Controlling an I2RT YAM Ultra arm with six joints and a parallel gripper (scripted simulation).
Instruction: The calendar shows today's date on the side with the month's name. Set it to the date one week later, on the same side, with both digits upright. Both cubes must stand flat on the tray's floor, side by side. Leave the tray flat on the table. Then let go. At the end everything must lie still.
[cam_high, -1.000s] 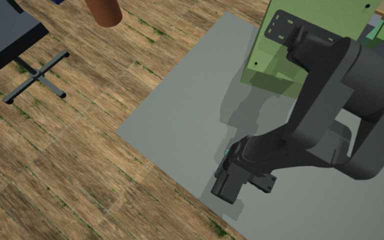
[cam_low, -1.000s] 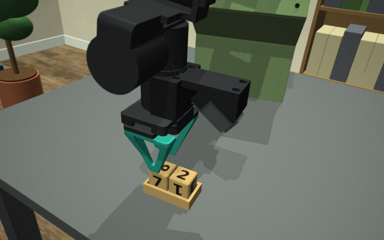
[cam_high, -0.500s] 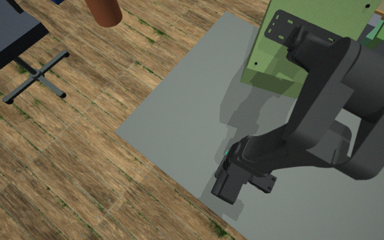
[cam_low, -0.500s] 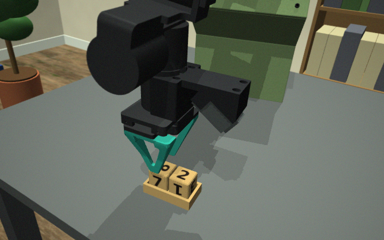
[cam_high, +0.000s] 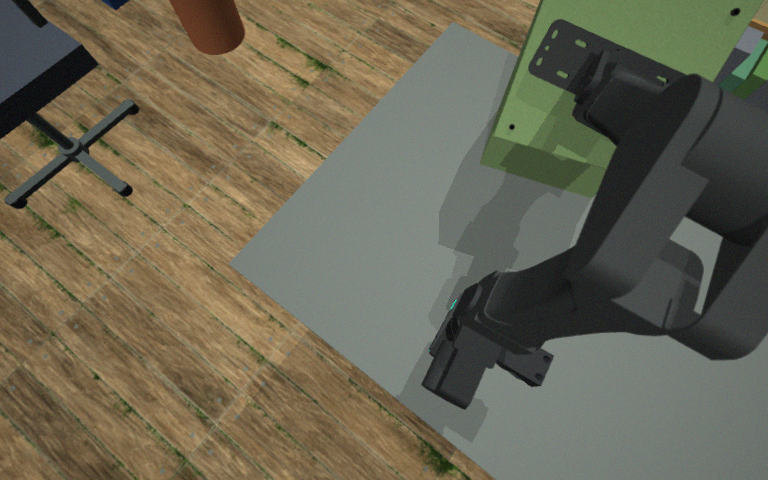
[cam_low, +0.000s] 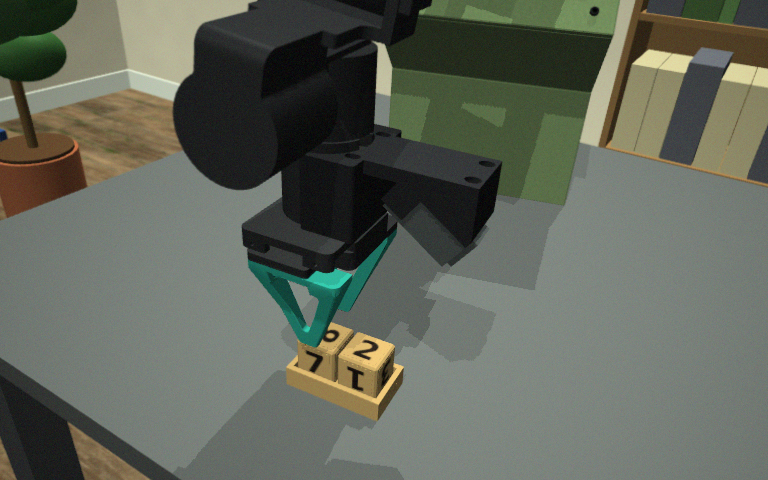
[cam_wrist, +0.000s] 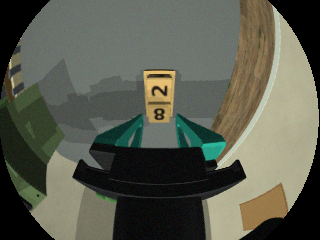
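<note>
The tray lies 2 cm to the left of my hand and 5 cm below it.
</note>
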